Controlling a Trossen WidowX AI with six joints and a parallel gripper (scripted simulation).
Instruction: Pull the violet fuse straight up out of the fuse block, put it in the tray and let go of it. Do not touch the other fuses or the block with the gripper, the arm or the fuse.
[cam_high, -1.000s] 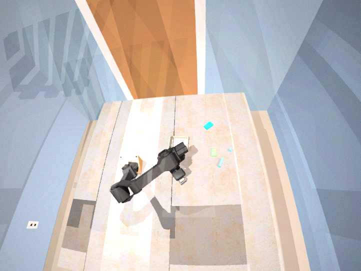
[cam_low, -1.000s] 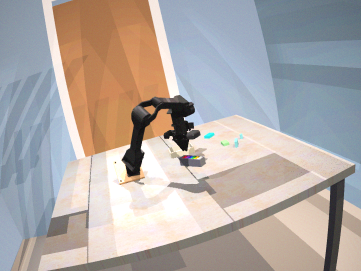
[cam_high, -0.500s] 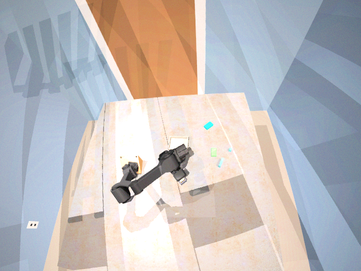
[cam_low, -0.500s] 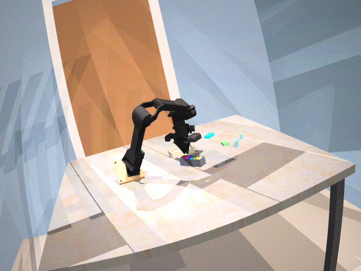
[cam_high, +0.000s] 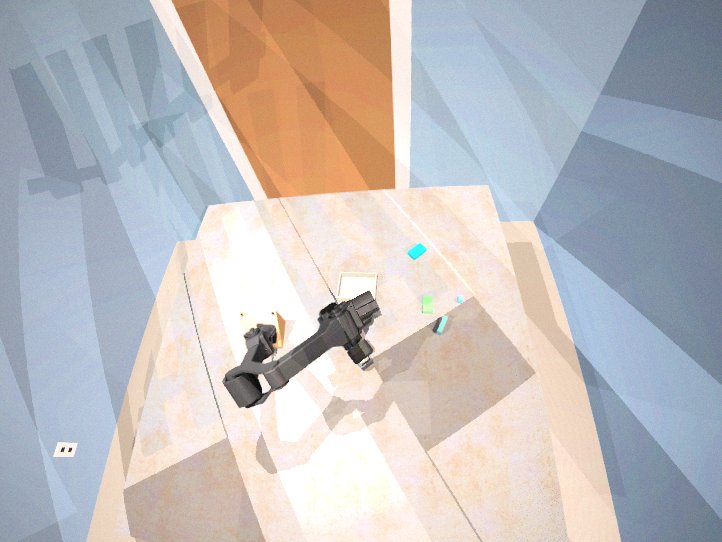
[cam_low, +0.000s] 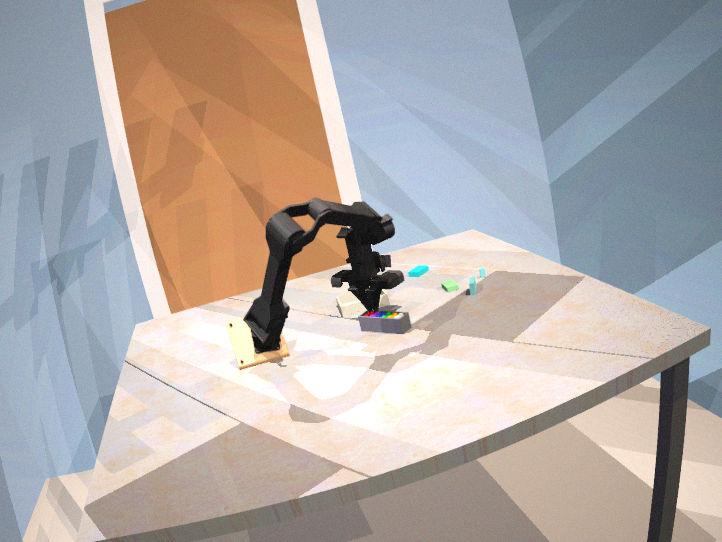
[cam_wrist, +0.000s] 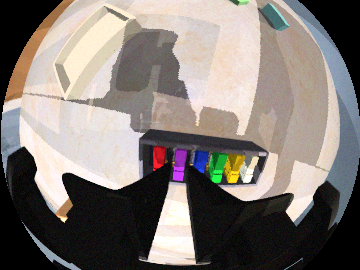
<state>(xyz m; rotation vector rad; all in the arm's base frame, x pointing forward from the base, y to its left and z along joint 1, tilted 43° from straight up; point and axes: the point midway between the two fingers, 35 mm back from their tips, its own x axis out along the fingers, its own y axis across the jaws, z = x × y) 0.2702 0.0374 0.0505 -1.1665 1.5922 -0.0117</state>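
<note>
Right now my gripper tip is 2 cm above the violet fuse. Round my gripper tip: cream tray 20 cm to the left, 4 cm below.
</note>
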